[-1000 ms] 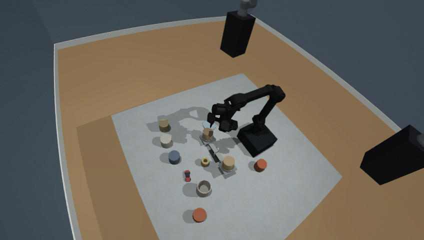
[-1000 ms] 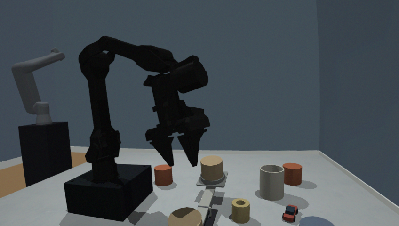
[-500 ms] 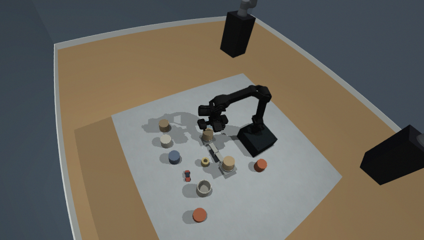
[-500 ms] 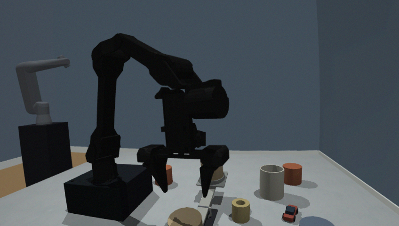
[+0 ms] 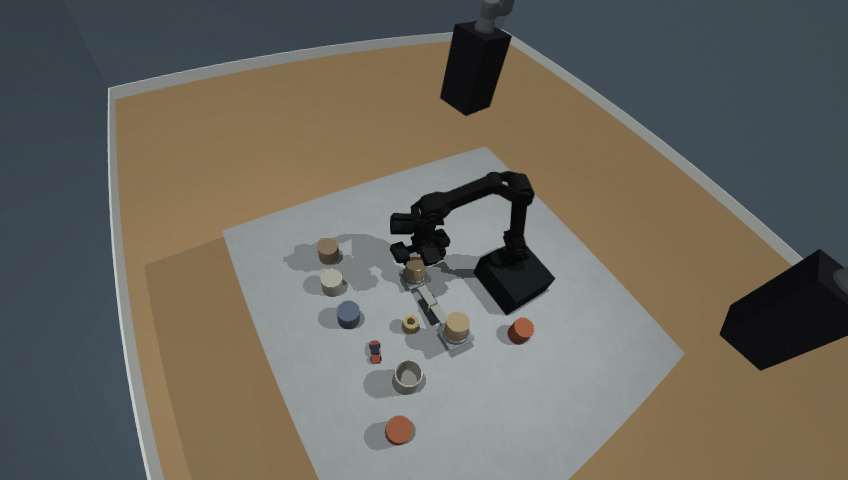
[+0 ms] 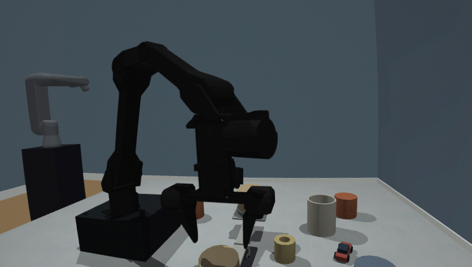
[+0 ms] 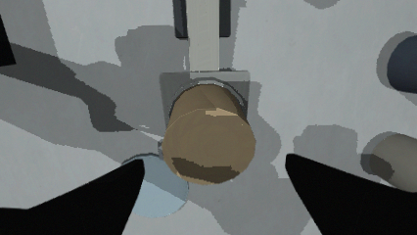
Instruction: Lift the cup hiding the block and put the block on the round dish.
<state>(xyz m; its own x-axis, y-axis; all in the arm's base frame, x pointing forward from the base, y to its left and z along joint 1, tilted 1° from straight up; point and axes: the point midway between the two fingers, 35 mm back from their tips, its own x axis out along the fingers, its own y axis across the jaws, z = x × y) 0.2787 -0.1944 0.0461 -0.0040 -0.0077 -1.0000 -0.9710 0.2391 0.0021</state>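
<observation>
The grey block lies 70 mm below my gripper tip and 10 mm to the left of it. Round my gripper tip: balance beam 130 mm to the left, 80 mm below, 30 mm ahead; then pale blue round dish 110 mm below, 100 mm behind, 80 mm to the right; then small grey balance 130 mm to the left, 90 mm below, 30 mm ahead.
</observation>
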